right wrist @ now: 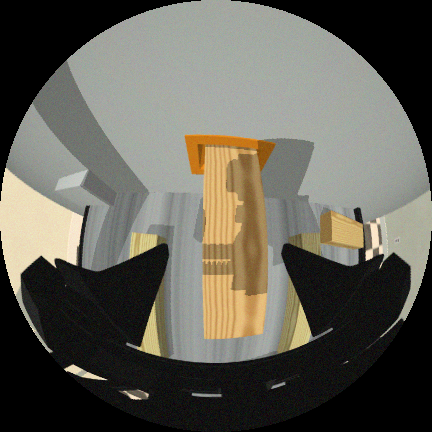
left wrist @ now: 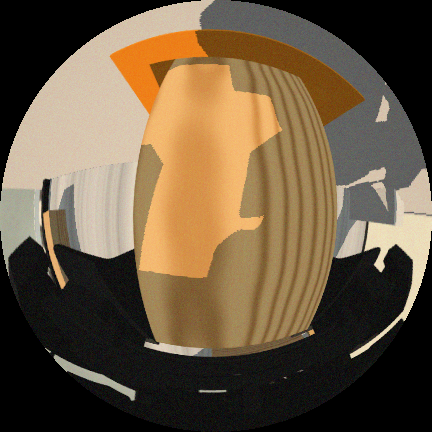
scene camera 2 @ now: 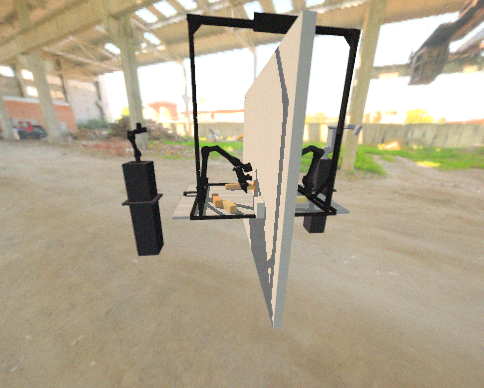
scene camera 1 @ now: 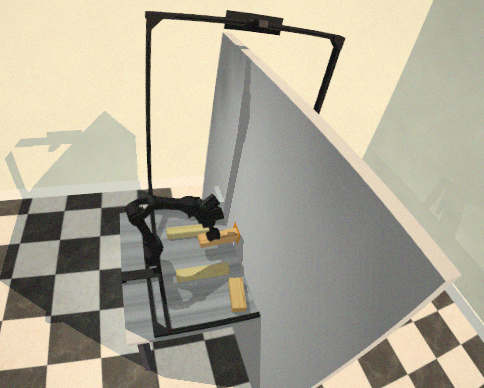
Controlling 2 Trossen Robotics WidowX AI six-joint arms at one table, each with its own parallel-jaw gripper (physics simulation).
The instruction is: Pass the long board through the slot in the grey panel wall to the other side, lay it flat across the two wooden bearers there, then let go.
Observation:
The right gripper point(right wrist: 227, 250) is open, with nothing in its grasp. Also in view: the left gripper point(left wrist: 224, 232) and an orange-framed slot point(left wrist: 144, 64).
The orange-framed slot is seen too in the right wrist view point(right wrist: 195, 143).

